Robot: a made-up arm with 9 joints.
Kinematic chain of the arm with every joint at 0, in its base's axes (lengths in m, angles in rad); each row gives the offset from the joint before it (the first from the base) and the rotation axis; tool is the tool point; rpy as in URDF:
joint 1: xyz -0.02 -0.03 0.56 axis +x
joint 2: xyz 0 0.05 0.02 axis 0.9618 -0.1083 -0.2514
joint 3: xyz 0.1 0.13 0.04 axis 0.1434 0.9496 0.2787
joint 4: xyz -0.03 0.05 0 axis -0.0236 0.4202 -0.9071
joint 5: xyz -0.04 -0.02 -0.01 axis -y
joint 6: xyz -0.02 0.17 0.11 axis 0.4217 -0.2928 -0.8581
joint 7: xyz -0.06 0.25 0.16 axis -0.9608 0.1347 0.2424
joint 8: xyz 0.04 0 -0.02 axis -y
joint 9: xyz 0 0.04 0 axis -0.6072 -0.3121 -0.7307
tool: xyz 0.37 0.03 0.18 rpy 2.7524 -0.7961 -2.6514
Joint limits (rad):
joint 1: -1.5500..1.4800
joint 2: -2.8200..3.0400
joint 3: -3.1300..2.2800
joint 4: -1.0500..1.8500
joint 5: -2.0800..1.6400
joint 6: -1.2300..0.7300
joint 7: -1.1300..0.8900
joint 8: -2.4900..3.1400
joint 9: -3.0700..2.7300
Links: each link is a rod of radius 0.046 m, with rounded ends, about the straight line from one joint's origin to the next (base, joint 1, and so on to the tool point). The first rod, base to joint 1, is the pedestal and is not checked.
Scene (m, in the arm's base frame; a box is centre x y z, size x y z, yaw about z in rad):
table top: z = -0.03
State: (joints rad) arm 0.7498 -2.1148 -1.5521 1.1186 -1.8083 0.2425 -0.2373 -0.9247 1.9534
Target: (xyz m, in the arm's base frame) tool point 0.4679 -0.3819 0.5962
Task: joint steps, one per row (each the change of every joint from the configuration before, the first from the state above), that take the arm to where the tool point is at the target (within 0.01 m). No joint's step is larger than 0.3 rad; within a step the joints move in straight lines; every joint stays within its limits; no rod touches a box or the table.
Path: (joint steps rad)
1: -0.1205 -0.0862 0.2518 0.1670 -0.0622 0.1342 0.0152 0.0518 0.0444
2: -0.1205 -0.0861 0.2519 0.1669 -0.0622 0.1341 0.0152 0.0518 0.0443
3: -0.1204 -0.0862 0.2518 0.1670 -0.0622 0.1342 0.0152 0.0518 0.0444

